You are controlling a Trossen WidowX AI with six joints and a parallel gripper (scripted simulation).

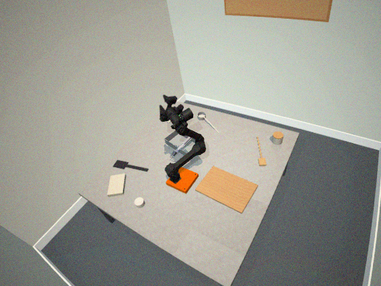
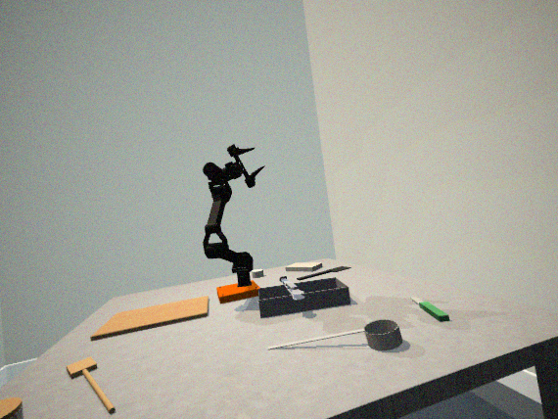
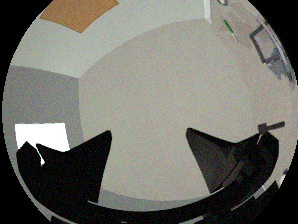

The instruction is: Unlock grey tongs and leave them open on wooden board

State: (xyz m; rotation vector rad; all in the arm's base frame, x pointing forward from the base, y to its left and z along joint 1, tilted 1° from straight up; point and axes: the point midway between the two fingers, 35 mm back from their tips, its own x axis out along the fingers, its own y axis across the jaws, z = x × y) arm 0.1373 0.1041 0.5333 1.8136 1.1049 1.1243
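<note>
Now: gripper tip 55 cm above the grey roasting tin, 14 cm short of it and 8 cm to the right of it. From my gripper tip the other things lie so: wooden board (57 cm below, 45 cm to the right, 2 cm ahead); then black spatula (57 cm below, 29 cm to the left, 29 cm behind); then white puck (56 cm below, 44 cm behind, 7 cm to the right).
</note>
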